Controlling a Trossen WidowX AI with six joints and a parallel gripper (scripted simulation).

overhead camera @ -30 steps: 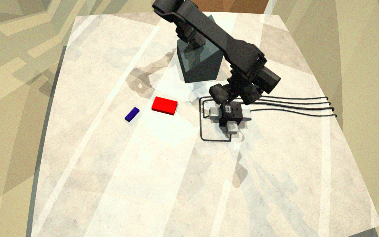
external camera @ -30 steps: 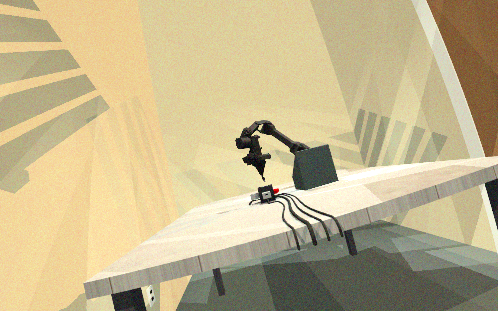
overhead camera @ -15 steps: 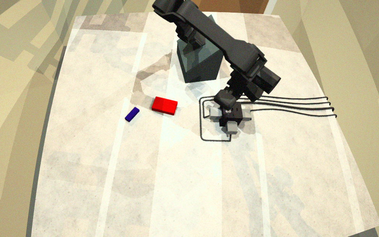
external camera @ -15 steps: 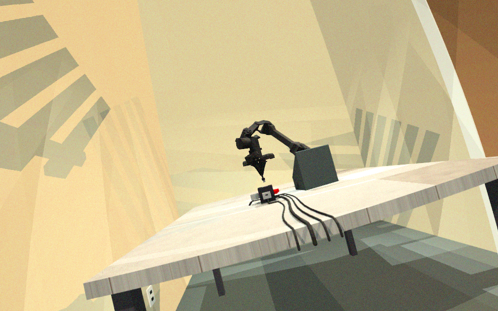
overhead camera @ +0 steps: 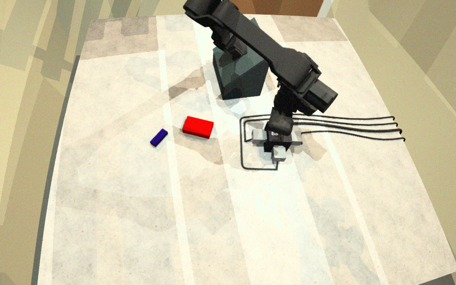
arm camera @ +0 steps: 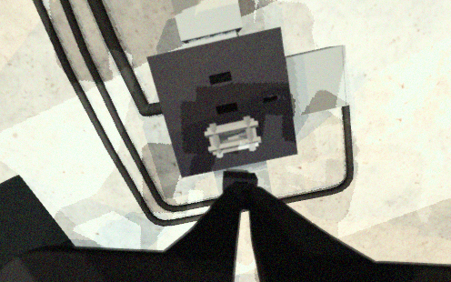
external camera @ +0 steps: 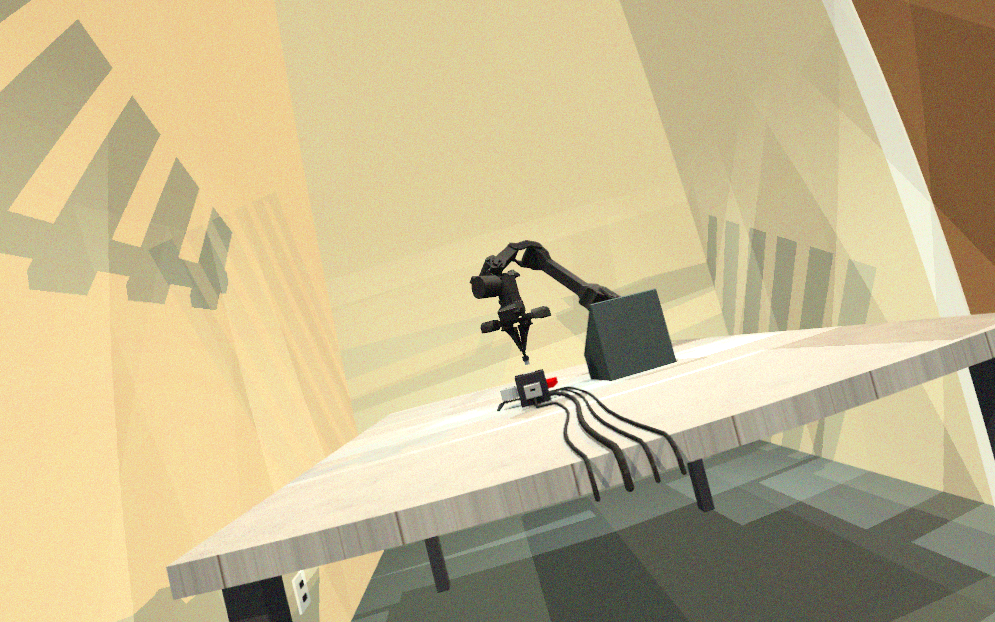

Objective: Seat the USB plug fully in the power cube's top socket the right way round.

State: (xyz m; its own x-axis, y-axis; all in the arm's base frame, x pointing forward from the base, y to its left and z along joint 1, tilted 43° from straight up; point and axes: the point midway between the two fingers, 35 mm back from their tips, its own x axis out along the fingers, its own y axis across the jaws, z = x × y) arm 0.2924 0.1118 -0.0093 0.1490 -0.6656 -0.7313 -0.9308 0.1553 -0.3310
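Right now the USB plug is 20 mm below my gripper tip. Round my gripper tip: red block (60 mm behind, 240 mm to the right, 130 mm below); blue block (20 mm behind, 370 mm to the right, 130 mm below).
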